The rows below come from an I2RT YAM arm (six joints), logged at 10 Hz.
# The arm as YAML. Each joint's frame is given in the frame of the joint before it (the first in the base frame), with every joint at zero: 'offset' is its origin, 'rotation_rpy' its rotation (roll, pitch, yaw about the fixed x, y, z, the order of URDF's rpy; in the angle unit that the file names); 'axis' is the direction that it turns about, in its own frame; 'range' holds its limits. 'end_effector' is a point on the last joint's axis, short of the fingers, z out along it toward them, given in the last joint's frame.
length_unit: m
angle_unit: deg
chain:
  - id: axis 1
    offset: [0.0, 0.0, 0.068]
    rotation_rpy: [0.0, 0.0, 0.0]
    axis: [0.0, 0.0, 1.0]
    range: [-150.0, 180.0]
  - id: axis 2
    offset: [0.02, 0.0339, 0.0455]
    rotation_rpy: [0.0, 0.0, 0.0]
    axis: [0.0, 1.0, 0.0]
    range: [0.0, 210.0]
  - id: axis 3
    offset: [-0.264, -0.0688, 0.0]
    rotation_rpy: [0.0, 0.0, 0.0]
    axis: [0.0, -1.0, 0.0]
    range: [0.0, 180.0]
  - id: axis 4
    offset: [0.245, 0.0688, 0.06]
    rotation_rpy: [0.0, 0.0, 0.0]
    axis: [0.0, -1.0, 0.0]
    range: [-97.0, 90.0]
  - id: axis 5
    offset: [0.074, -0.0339, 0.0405]
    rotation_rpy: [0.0, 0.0, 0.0]
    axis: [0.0, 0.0, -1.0]
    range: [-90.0, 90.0]
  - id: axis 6
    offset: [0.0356, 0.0, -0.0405]
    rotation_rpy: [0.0, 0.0, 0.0]
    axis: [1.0, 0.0, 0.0]
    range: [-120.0, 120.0]
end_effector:
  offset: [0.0, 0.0, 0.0]
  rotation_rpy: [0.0, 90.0, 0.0]
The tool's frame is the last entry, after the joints.
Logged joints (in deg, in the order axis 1, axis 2, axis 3, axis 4, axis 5, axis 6), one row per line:
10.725 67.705 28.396 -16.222 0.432 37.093
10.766 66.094 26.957 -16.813 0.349 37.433
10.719 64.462 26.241 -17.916 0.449 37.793
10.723 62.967 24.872 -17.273 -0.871 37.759
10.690 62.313 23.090 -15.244 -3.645 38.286
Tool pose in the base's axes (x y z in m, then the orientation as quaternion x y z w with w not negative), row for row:
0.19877 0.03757 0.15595 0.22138 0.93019 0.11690 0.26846
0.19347 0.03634 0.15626 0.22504 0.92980 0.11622 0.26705
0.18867 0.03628 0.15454 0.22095 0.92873 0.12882 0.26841
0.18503 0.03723 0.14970 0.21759 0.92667 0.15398 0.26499
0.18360 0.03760 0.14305 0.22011 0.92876 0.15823 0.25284
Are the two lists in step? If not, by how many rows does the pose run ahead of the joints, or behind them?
The pose runs 1 row ahead of the joints: the pose in row i belongs to the joints in row i + 1.
